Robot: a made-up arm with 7 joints.
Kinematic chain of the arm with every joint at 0, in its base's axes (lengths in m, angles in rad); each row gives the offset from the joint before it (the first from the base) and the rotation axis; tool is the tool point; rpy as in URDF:
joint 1: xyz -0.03 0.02 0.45 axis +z
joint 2: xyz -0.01 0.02 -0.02 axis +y
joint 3: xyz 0 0.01 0.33 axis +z
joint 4: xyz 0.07 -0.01 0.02 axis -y
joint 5: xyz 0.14 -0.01 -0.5 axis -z
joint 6: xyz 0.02 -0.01 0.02 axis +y
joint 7: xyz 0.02 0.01 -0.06 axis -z
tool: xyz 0 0 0 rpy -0.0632 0.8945 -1.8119
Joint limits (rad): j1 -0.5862..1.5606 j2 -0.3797..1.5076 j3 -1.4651..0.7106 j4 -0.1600..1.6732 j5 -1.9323..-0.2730 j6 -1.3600..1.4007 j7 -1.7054..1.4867
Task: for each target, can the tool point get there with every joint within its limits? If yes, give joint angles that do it. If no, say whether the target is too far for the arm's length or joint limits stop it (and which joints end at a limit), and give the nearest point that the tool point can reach.
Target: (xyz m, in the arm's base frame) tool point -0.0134 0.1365 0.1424
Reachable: yes | joints 0.4707 0.7181 0.3900 0.1035 -0.9133 0.9322 0.0546
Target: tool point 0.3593 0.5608 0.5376
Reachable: yes | joints 0.6075 0.2512 0.2992 1.1732 -1.7958 0.1685 0.9341
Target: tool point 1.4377 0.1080 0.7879
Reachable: no: too far | nearest point 0.7822 0.0687 0.6293 | short by 0.676 m
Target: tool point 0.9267 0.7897 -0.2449
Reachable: no: too far | nearest point 0.5438 0.4817 0.0285 | short by 0.562 m
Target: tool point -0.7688 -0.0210 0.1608
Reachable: no: joint limits stop it (at a limit: joint 1, joint 2, joint 3) | nearest point -0.4333 0.0854 0.0820 | short by 0.361 m
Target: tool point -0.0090 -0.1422 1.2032
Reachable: no: joint limits stop it (at a limit: joint 1, joint 2, joint 4, joint 5, joint 6) | nearest point 0.0577 -0.2273 1.1820 | short by 0.110 m
